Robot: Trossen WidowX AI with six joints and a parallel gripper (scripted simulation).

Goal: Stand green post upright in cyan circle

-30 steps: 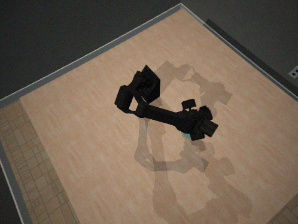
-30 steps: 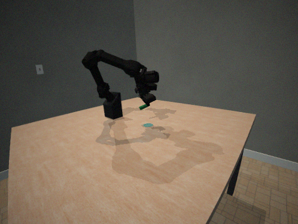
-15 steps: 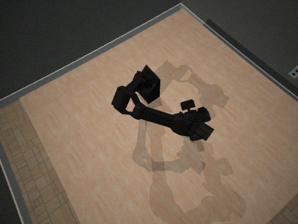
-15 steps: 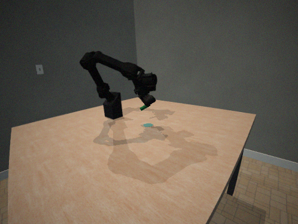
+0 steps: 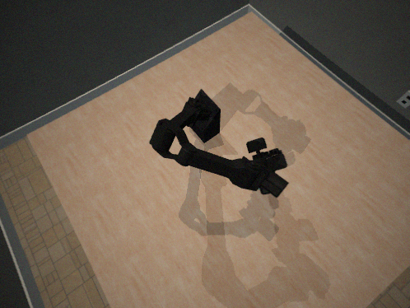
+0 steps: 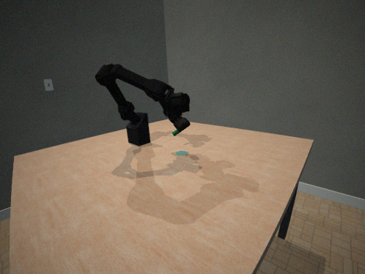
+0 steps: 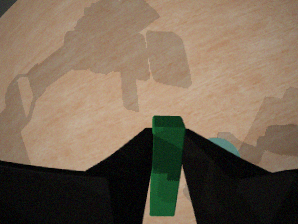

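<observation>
My gripper is now 2 cm short of the cyan circle, 1 cm to the left of it and 14 cm above it. From my hand the other things lie so: green post 1 cm behind, 4 cm below.
</observation>
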